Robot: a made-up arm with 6 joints.
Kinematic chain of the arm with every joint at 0, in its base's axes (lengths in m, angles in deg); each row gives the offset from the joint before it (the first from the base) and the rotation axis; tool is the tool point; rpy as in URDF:
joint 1: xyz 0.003 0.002 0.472 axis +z
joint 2: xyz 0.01 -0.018 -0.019 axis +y
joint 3: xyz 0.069 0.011 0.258 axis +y
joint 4: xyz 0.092 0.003 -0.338 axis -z
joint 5: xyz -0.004 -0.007 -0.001 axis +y
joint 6: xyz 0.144 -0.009 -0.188 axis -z
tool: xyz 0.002 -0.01 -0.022 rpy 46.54 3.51 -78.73
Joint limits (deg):
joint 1: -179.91..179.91
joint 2: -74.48..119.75
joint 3: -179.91..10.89
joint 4: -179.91..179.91
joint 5: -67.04..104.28
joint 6: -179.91..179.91
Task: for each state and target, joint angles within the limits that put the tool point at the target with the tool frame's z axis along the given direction. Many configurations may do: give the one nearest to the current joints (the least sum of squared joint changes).
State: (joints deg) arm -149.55 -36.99 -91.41 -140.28 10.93 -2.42
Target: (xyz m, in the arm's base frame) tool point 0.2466 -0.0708 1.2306 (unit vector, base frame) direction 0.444 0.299 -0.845
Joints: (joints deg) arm -177.65 -55.63 -126.27 -127.88 13.40 -2.14
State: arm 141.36 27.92 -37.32 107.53 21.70 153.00
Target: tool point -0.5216 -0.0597 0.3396 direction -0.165 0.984 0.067
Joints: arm 176.42 -1.29 -38.16 103.48 55.66 157.56
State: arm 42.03 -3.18 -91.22 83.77 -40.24 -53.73
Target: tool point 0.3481 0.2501 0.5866 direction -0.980 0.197 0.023
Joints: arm 59.55 -18.57 -65.29 132.40 -38.67 -48.10
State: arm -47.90 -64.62 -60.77 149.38 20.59 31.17
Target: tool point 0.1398 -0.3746 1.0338 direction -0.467 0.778 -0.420
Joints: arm -75.25 -39.19 -66.15 171.77 57.58 32.70
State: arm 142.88 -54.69 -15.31 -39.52 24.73 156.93
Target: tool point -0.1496 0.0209 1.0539 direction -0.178 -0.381 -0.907
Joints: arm 128.84 -74.48 -51.89 -58.13 -2.83 106.71
